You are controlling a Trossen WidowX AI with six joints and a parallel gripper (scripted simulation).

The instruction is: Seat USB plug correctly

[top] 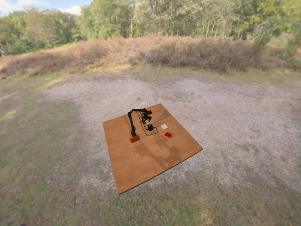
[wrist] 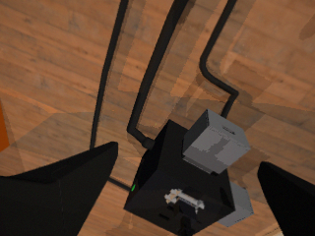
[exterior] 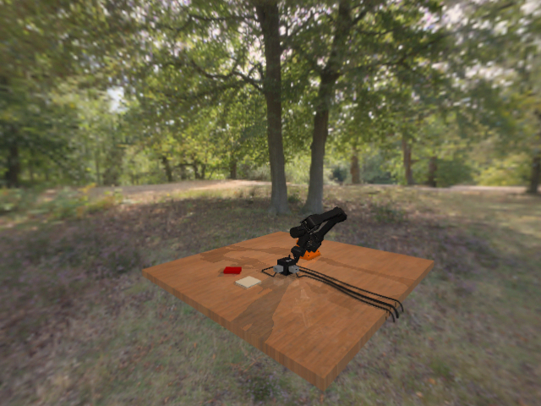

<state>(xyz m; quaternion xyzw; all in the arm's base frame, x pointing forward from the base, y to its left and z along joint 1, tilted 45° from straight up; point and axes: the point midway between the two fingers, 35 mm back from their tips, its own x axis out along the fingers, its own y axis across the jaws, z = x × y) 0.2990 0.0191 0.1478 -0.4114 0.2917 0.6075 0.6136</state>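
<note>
My gripper tip is now 6 cm to the left of the USB plug and 2 cm short of it. The rest, counted from my gripper tip: beige tile: 24 cm ahead, 17 cm to the right, 8 cm below; then red block: 35 cm to the right, 18 cm ahead, 8 cm below.
</note>
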